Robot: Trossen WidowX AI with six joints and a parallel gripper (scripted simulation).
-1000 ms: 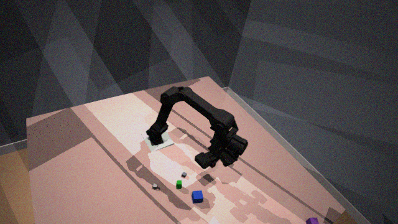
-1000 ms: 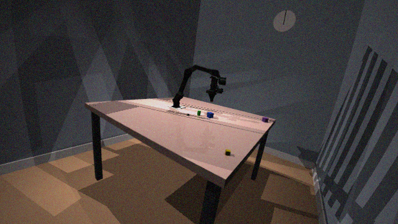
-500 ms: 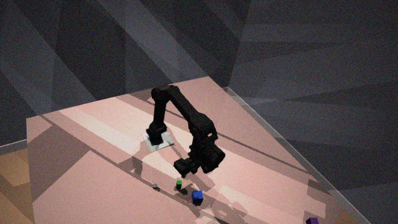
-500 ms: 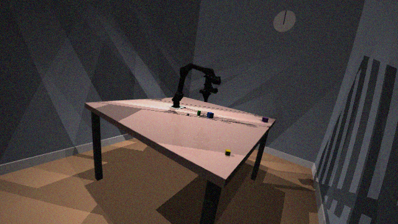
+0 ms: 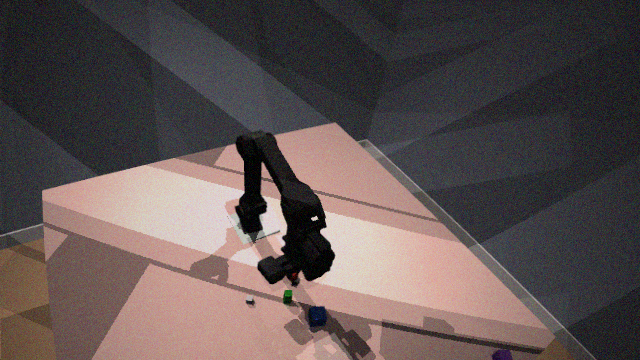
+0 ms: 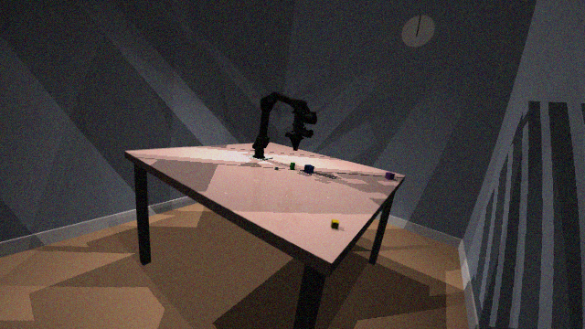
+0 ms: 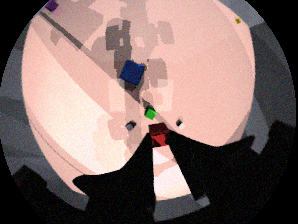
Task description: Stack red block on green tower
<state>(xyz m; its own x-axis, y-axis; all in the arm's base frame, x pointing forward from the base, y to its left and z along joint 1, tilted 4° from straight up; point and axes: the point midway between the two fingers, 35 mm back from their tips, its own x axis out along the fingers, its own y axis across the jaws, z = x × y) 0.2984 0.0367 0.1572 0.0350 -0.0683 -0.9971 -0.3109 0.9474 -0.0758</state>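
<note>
My gripper tip is 110 mm above the green block. Also, from my gripper tip: red block (right at my gripper tip); dark gray piece (110 mm below, 50 mm behind, 40 mm to the left); blue cube (100 mm below, 80 mm ahead, 50 mm to the left).
</note>
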